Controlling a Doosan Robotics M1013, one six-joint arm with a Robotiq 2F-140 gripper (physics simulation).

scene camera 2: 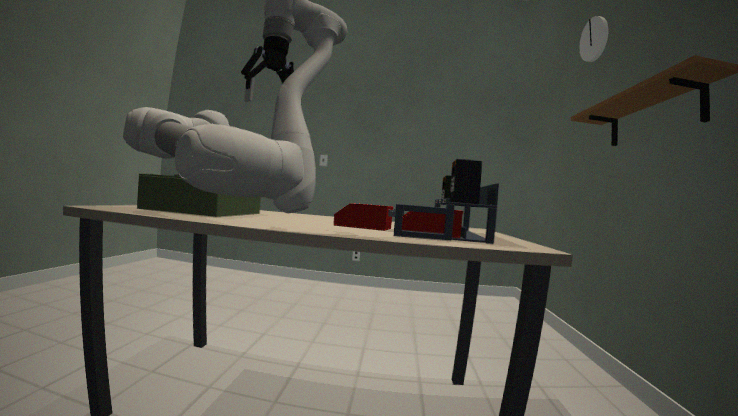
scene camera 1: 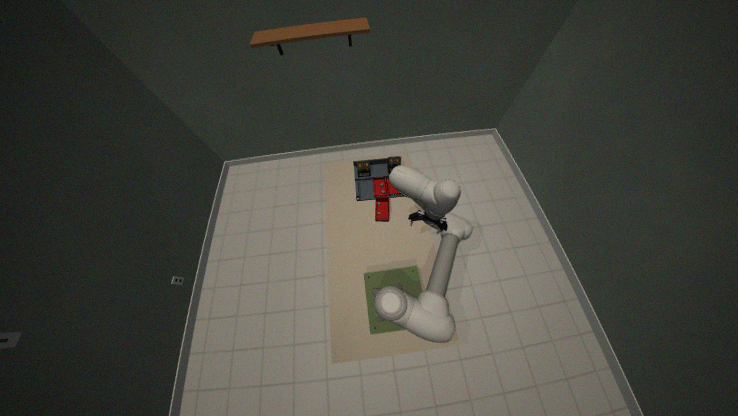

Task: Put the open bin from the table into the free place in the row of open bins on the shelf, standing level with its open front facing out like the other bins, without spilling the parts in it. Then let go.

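Frame: origin at the arm's base, x ahead, y left, z up, level; millimetres.
Seen in the pictures: gripper, fingertip midpoint: (scene camera 2: 268, 107) (scene camera 1: 424, 227).
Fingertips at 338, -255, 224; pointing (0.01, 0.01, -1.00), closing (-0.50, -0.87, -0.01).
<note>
A point is followed by its place in that frame, as x, y, z.
The open red bin (scene camera 1: 381, 212) @[623, -77, -110] (scene camera 2: 363, 217) @[634, -137, -78] stands upright on the table in front of the blue-grey shelf (scene camera 1: 364, 192) @[821, 22, -107] (scene camera 2: 449, 223) @[870, -298, -68], with small grey parts in it in scene camera 1. Two red bins stand side by side on the shelf's lower level: the middle bin (scene camera 1: 380, 187) @[840, -113, -104] and the right bin (scene camera 1: 394, 189) @[800, -220, -104], partly hidden by the arm. The free place is at the row's left end in scene camera 1. My gripper (scene camera 1: 427, 223) @[338, -255, 224] (scene camera 2: 268, 87) is open and empty, high above the table, to the right of the table's bin in scene camera 1; one finger is partly hidden in scene camera 2.
Black units with orange tops (scene camera 1: 363, 167) (scene camera 2: 467, 180) stand on the shelf's upper level. The arm's base is on a green block (scene camera 1: 377, 277) @[151, 44, -4] (scene camera 2: 175, 198) @[12, -201, -66] at the table's other end. The arm reaches over the shelf's right side in scene camera 1. A wooden wall shelf (scene camera 1: 310, 32) (scene camera 2: 646, 90) hangs on the wall.
</note>
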